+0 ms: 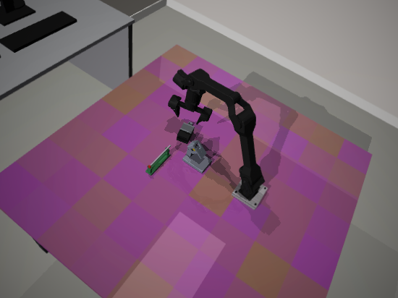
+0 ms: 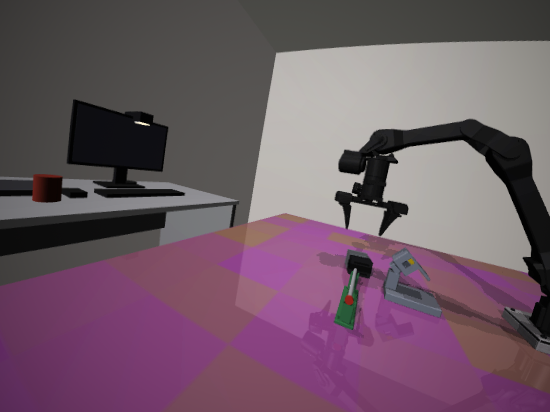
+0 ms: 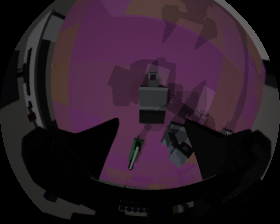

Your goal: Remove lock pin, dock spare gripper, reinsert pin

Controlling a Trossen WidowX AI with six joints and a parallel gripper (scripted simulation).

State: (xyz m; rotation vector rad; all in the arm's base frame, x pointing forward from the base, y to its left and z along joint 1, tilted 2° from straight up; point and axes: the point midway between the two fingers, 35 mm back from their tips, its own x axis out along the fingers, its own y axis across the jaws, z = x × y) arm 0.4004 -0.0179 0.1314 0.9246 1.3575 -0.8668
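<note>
The spare gripper is 9 cm below my gripper tip and 1 cm to the right of it. From my gripper tip the other things lie so: grey mount 13 cm behind, 6 cm to the left, 6 cm below; green cradle 20 cm to the left, 9 cm below, 4 cm behind.
</note>
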